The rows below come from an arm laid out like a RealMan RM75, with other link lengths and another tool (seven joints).
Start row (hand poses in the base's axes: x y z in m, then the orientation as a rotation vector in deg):
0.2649 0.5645 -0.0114 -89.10 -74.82 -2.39
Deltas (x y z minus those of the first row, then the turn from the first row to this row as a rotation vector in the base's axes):
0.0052 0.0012 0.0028 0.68 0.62 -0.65
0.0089 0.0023 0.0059 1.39 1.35 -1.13
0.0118 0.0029 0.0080 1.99 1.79 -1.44
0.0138 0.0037 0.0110 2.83 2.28 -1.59
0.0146 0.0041 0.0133 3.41 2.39 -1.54
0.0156 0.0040 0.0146 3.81 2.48 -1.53
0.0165 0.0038 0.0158 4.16 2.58 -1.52
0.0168 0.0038 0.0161 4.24 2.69 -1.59
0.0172 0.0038 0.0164 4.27 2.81 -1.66
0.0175 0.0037 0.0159 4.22 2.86 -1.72
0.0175 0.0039 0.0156 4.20 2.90 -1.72
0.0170 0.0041 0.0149 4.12 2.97 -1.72
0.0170 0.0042 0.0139 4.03 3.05 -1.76
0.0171 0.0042 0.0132 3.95 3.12 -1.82
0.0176 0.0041 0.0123 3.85 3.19 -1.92
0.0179 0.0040 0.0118 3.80 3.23 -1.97
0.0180 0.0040 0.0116 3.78 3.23 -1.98
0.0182 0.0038 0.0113 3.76 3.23 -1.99
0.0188 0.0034 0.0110 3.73 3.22 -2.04
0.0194 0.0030 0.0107 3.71 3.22 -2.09
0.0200 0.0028 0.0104 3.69 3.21 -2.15
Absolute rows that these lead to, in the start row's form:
0.2701 0.5657 -0.0086 -88.85 -73.69 -2.75
0.2738 0.5668 -0.0055 -88.44 -72.61 -2.94
0.2767 0.5674 -0.0034 -88.06 -71.91 -3.18
0.2787 0.5682 -0.0004 -87.36 -71.24 -3.43
0.2795 0.5686 0.0019 -86.82 -71.07 -3.68
0.2805 0.5685 0.0032 -86.46 -70.93 -3.86
0.2814 0.5683 0.0044 -86.14 -70.79 -3.99
0.2817 0.5683 0.0047 -86.10 -70.63 -4.00
0.2821 0.5683 0.0050 -86.10 -70.48 -3.97
0.2824 0.5682 0.0045 -86.17 -70.41 -3.94
0.2824 0.5684 0.0042 -86.18 -70.38 -3.90
0.2819 0.5686 0.0035 -86.24 -70.34 -3.79
0.2819 0.5687 0.0025 -86.33 -70.27 -3.70
0.2820 0.5687 0.0018 -86.42 -70.18 -3.63
0.2825 0.5686 0.0009 -86.56 -70.07 -3.57
0.2828 0.5685 0.0004 -86.63 -70.01 -3.54
0.2829 0.5685 0.0002 -86.65 -70.01 -3.54
0.2831 0.5683 -0.0001 -86.67 -70.01 -3.53
0.2837 0.5679 -0.0004 -86.73 -69.98 -3.55
0.2843 0.5675 -0.0007 -86.78 -69.95 -3.57
0.2849 0.5673 -0.0010 -86.84 -69.91 -3.60

